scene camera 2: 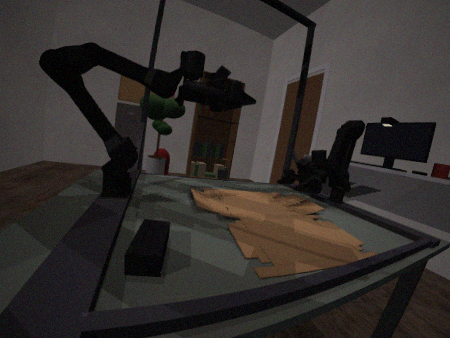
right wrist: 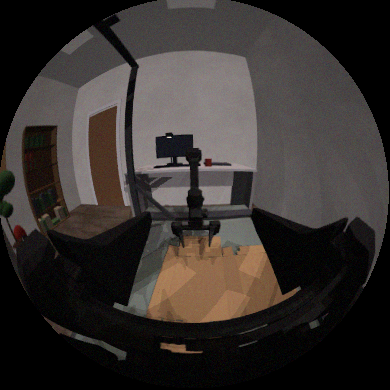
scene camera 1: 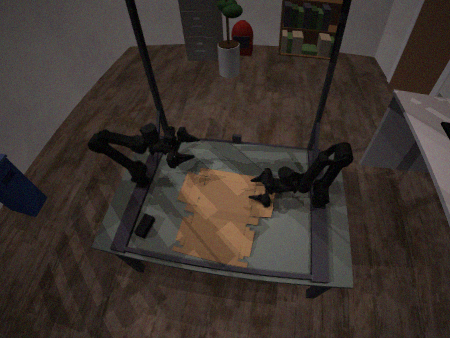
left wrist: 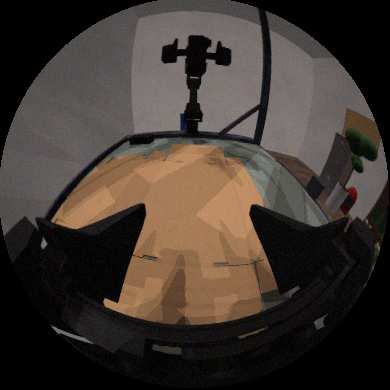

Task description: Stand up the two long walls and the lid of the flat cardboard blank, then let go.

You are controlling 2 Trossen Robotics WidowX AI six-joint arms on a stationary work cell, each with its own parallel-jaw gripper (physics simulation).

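Pixels of known places: left gripper, between the fingertips: (scene camera 2: 284, 185) (right wrist: 196, 246) (scene camera 1: 249, 188) (left wrist: 199, 209); right gripper, between the fingertips: (scene camera 2: 248, 104) (right wrist: 202, 215) (scene camera 1: 197, 147) (left wrist: 197, 39); left arm's base, origin of its link: (scene camera 2: 335, 201) (scene camera 1: 318, 202); right arm's base, origin of its link: (scene camera 2: 115, 193) (scene camera 1: 143, 182) (left wrist: 191, 132).
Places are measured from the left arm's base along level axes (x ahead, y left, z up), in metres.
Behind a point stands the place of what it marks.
The cardboard blank (scene camera 1: 217, 215) @[x 0.482, y 0.126, z -0.007 m] (scene camera 2: 300, 240) @[x 0.488, y 0.248, z -0.013 m] (left wrist: 185, 195) @[x 0.448, y 0.014, z -0.017 m] (right wrist: 215, 280) @[x 0.445, y 0.061, z -0.017 m] lies unfolded on the table, its panels and flaps spread out and roughly flat. No wall or lid stands upright. My left gripper (scene camera 1: 252, 188) @[x 0.346, y 0.000, z 0.061 m] (scene camera 2: 286, 179) @[x 0.346, y 0.000, z 0.061 m] (left wrist: 199, 209) @[x 0.346, y 0.000, z 0.061 m] (right wrist: 196, 246) @[x 0.346, y 0.000, z 0.061 m] is open and empty, low over the blank's flaps at the right in scene camera 1; whether it touches them I cannot tell. My right gripper (scene camera 1: 195, 148) @[x 0.563, y 0.001, z 0.316 m] (scene camera 2: 255, 101) @[x 0.563, y 0.001, z 0.316 m] (left wrist: 197, 39) @[x 0.563, y 0.001, z 0.316 m] is open and empty, high above the table beyond the blank's upper left corner in scene camera 1.
A small black block (scene camera 1: 145, 226) @[x 0.804, y 0.249, z 0.016 m] (scene camera 2: 147, 247) @[x 0.822, y 0.274, z 0.015 m] (left wrist: 141, 140) @[x 0.789, y 0.225, z -0.003 m] lies on the table left of the blank in scene camera 1. A dark frame (scene camera 1: 320, 250) (scene camera 2: 60, 270) runs around the table top, with tall posts at the far corners. A desk (scene camera 1: 425, 112) stands off to the right.
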